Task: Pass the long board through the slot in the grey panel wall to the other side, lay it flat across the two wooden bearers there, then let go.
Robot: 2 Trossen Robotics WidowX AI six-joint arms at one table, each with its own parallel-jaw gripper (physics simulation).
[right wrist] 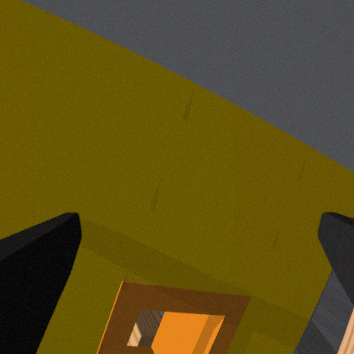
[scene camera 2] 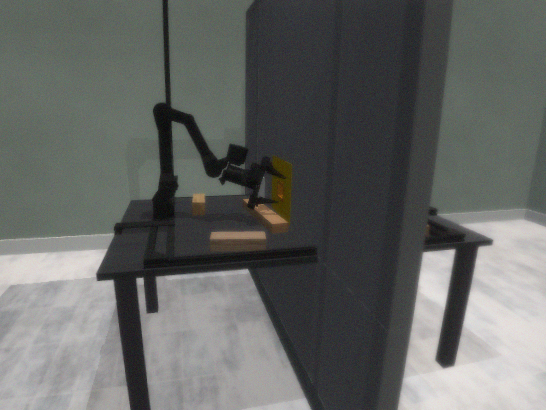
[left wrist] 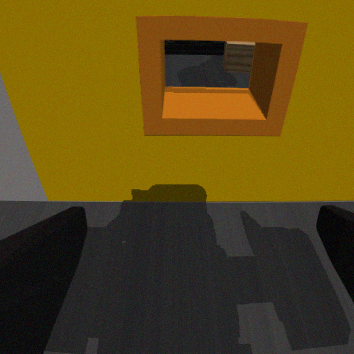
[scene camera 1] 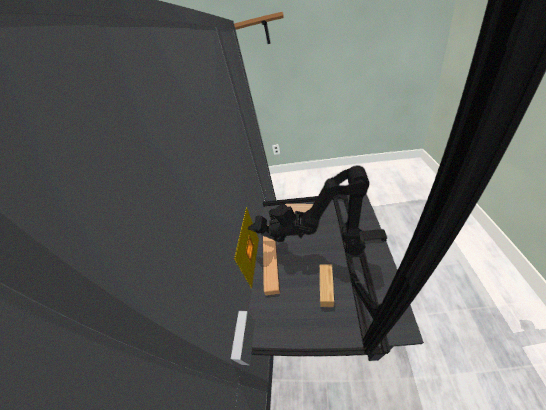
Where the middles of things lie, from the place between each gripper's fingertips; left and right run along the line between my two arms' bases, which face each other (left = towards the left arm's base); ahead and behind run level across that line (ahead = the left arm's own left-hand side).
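The orange slot frame (left wrist: 260,109) has my right hand 8 cm beyond it, 4 cm to the right of it and 2 cm above it. The light grey block (scene camera 1: 242,346) is 5 cm to the left of my right hand, 41 cm behind it and 7 cm below it.
Relative to my left hand, the orange slot frame is 110 mm to the right, 10 mm behind and 20 mm above; the light grey block is 340 mm behind, 30 mm below and 100 mm to the right.
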